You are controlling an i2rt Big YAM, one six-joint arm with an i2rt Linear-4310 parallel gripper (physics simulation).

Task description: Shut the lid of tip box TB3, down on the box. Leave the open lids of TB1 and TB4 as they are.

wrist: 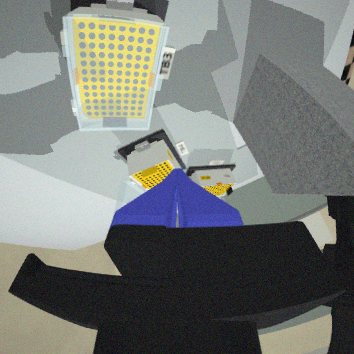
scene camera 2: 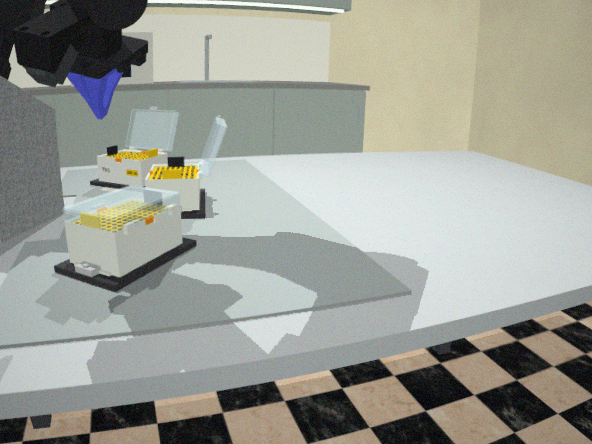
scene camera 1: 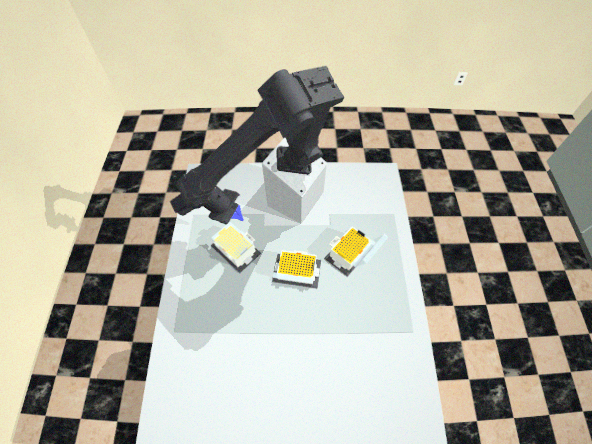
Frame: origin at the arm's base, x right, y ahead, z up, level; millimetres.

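Where they show: gripper, fingertip midpoint: [wrist: 176, 174] [scene camera 2: 102, 117] [scene camera 1: 242, 219]; arm's base, link origin: [scene camera 1: 293, 161].
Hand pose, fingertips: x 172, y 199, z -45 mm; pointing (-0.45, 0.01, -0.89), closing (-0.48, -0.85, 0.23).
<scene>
Things, the pixels of their top centre, and the offset from my fingertips. Level surfaces: height alone.
- Tip box TB3, top centre: [wrist: 126, 85] [scene camera 2: 116, 198] [scene camera 1: 234, 237] dx +38, dy +11, dz -97 mm
- right box, top centre: [scene camera 2: 127, 153] [wrist: 215, 191] [scene camera 1: 348, 242] dx -353, dy +38, dz -108 mm
- thin grey-green mat, surface height: dz -174 mm
- white table, surface height: dz -177 mm
Tip box TB3 [scene camera 1: 243, 260] [scene camera 2: 150, 245] [wrist: 115, 13] stands at the left in scene camera 1 and nearest in scene camera 2. Its clear lid [scene camera 1: 232, 242] [scene camera 2: 145, 195] [wrist: 115, 70] lies down over the yellow tip rack, apparently flush. My gripper [scene camera 1: 242, 219] [scene camera 2: 101, 117] [wrist: 176, 174] is shut and empty, its blue fingertips above and apart from TB3. The middle box [scene camera 1: 296, 265] [scene camera 2: 175, 195] [wrist: 150, 155] has its lid [scene camera 2: 215, 145] standing open. The right box [scene camera 1: 350, 247] [scene camera 2: 125, 172] [wrist: 212, 176] also has its lid [scene camera 1: 375, 248] [scene camera 2: 152, 130] open. I cannot tell which is TB1 or TB4.
The grey arm pedestal [scene camera 1: 282, 195] [scene camera 2: 25, 165] [wrist: 295, 125] stands behind the boxes, close to the gripper's side. The boxes stand in dark trays on a thin grey-green mat [scene camera 1: 325, 315] [scene camera 2: 260, 220] on the white table [scene camera 1: 300, 380] [scene camera 2: 450, 225].
</scene>
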